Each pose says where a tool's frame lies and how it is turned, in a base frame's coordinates. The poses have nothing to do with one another.
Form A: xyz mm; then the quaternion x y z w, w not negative.
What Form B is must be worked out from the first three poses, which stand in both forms.
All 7 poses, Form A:
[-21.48 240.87 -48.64 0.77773 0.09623 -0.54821 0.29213]
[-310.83 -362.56 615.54 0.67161 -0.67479 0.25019 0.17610]
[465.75 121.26 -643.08 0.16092 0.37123 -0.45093 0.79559]
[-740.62 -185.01 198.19 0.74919 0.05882 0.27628 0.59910]
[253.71 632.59 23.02 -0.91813 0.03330 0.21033 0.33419]
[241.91 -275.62 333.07 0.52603 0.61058 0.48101 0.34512]
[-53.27 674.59 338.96 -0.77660 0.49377 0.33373 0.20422]
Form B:
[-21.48 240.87 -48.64 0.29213 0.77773 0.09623 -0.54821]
[-310.83 -362.56 615.54 0.17610 0.67161 -0.67479 0.25019]
[465.75 121.26 -643.08 0.79559 0.16092 0.37123 -0.45093]
[-740.62 -185.01 198.19 0.59910 0.74919 0.05882 0.27628]
[253.71 632.59 23.02 0.33419 -0.91813 0.03330 0.21033]
[241.91 -275.62 333.07 0.34512 0.52603 0.61058 0.48101]
[-53.27 674.59 338.96 0.20422 -0.77660 0.49377 0.33373]

